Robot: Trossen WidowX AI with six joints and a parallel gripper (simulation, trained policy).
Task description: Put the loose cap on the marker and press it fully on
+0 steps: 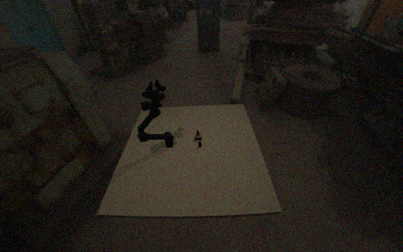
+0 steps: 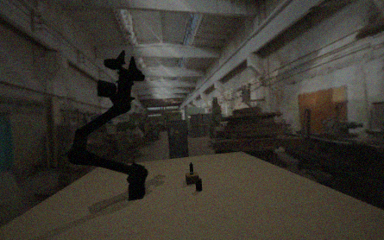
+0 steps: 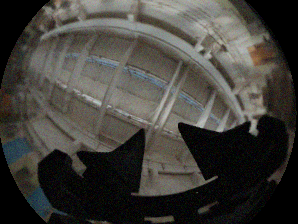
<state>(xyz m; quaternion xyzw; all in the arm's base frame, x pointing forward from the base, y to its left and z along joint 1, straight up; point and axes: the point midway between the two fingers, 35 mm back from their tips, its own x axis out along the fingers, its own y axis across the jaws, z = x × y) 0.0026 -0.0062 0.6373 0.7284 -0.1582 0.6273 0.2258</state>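
Right now the dark cap is 29 cm ahead of my gripper tip, 2 cm to the right of it and 65 cm below it. From my gripper tip the other things lie so: small tan holder block 27 cm ahead, 8 cm to the left, 65 cm below; dark marker 27 cm ahead, 8 cm to the left, 59 cm below.
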